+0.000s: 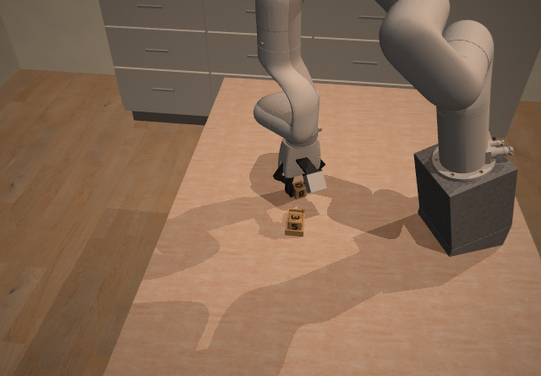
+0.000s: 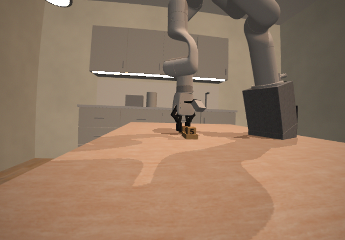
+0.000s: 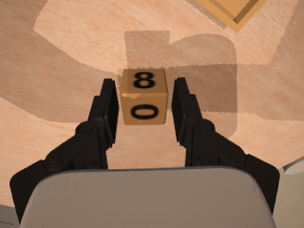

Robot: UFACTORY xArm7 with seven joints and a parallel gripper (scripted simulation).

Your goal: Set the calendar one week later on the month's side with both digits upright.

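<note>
The wooden cube lies 1 cm below my hand.
</note>
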